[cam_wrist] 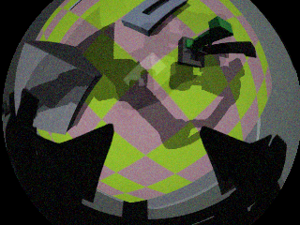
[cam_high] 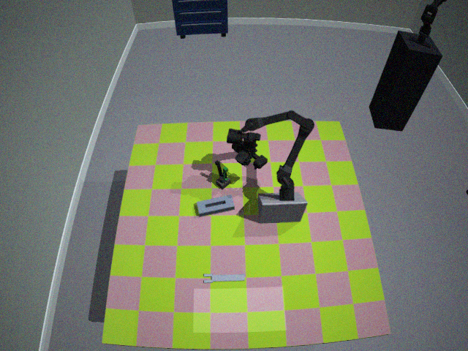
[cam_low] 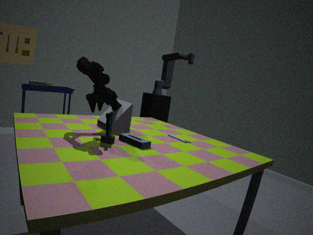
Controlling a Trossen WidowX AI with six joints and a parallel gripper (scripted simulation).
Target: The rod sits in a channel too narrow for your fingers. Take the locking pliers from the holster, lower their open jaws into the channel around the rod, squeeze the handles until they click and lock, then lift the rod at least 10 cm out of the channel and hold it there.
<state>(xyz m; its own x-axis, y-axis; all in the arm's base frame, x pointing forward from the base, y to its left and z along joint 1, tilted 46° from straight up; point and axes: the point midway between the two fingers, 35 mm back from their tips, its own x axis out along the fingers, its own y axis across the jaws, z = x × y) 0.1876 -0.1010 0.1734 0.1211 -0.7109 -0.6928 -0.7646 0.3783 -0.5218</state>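
Right now my gripper tip is 130 mm short of the small dark holster, 40 mm to the right of it and 130 mm above it. Round my gripper tip: thin flat grey tool (100 mm ahead, 560 mm to the left, 130 mm below); then grey channel block (150 mm ahead, 190 mm to the left, 120 mm below).
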